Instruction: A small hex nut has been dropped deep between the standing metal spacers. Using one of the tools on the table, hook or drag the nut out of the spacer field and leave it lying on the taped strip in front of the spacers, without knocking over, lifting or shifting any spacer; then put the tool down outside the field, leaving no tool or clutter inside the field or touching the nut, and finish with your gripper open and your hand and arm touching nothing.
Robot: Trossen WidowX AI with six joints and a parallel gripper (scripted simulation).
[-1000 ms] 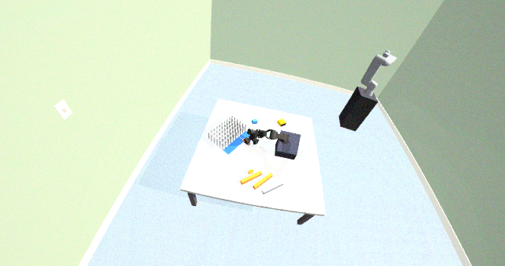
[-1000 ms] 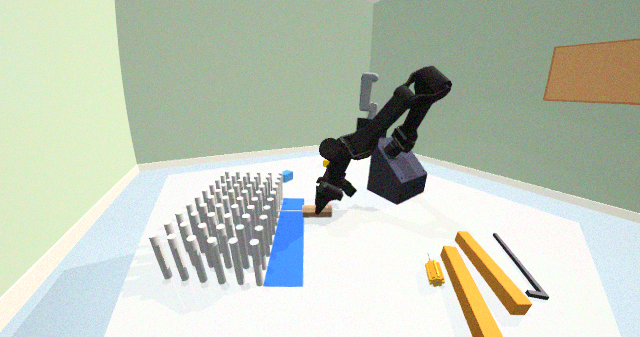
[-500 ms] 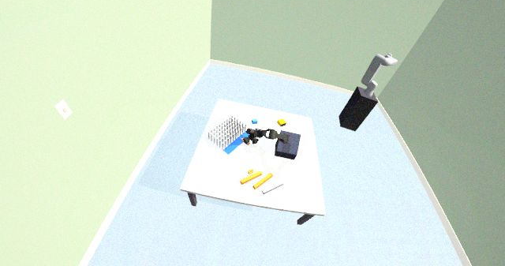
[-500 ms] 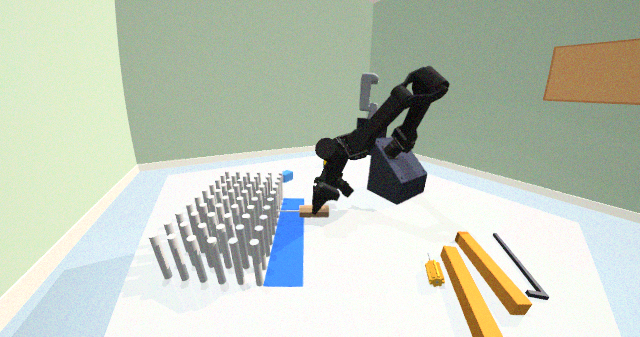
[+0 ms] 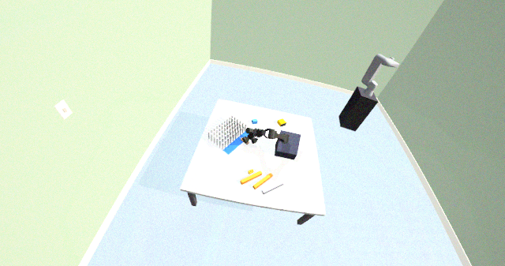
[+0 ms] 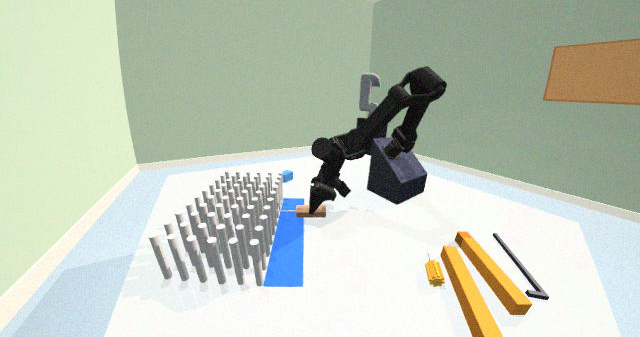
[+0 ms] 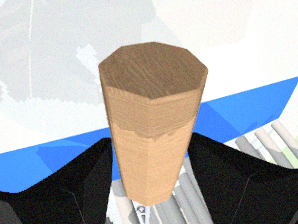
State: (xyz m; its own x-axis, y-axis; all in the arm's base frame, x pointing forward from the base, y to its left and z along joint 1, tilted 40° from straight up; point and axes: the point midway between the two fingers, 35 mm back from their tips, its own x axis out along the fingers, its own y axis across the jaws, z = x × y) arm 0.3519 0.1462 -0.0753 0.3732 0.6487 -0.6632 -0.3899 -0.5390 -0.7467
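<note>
Right now the blue taped strip is 7 cm ahead of my gripper tip, 3 cm below it and 1 cm to the left of it. Round my gripper tip: yellow brush-like tool 31 cm to the left, 17 cm behind, 2 cm below; then hex nut 20 cm ahead, 8 cm to the right, 3 cm below; then blue block 35 cm to the right, 2 cm below, 2 cm behind.
</note>
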